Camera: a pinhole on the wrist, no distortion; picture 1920 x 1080 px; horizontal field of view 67.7 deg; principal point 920.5 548.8 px. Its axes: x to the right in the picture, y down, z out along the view. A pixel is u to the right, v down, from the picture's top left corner.
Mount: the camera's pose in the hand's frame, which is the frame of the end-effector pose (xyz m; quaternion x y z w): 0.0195 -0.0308 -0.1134 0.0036 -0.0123 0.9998 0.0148
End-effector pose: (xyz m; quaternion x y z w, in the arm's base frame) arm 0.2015 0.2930 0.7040 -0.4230 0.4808 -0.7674 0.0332
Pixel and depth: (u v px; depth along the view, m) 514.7 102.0 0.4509
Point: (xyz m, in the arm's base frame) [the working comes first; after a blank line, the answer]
In the camera's frame: -0.1278 -0.1408 0.4509

0.3003 -0.0698 0.7878
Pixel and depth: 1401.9 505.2 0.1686
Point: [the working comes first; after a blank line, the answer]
In the camera's frame: 0.0567 -0.0051 0.1686

0.2724 0.2850 0.7134
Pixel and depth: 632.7 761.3 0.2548
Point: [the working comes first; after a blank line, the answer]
In the camera's frame: -0.0512 0.0378 0.2548

0.2784 0.2019 0.8317
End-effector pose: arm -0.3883 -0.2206 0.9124 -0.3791 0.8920 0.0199 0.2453
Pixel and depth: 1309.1 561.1 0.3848
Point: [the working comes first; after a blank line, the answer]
In the camera's frame: 0.1045 0.0033 0.3848

-0.1968 -0.1343 0.7168
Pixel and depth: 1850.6 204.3 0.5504
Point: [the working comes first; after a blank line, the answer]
In the camera's frame: 0.3577 -0.1325 0.5504

-0.0732 0.1678 0.6580
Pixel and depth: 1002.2 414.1 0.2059
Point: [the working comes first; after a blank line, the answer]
In the camera's frame: 0.0118 -0.0194 0.2059

-0.3437 -0.2180 0.8287
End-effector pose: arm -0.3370 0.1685 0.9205 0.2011 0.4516 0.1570 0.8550
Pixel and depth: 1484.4 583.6 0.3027
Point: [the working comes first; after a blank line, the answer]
In the camera's frame: 0.1193 0.0074 0.3027

-0.2278 0.0495 1.0665
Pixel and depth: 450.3 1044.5 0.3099
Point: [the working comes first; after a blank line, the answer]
In the camera's frame: -0.1018 0.1073 0.3099

-0.0976 0.0542 0.8617
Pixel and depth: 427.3 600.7 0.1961
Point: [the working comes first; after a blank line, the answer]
In the camera's frame: -0.0676 0.0071 0.1961

-0.2168 0.1527 0.8782
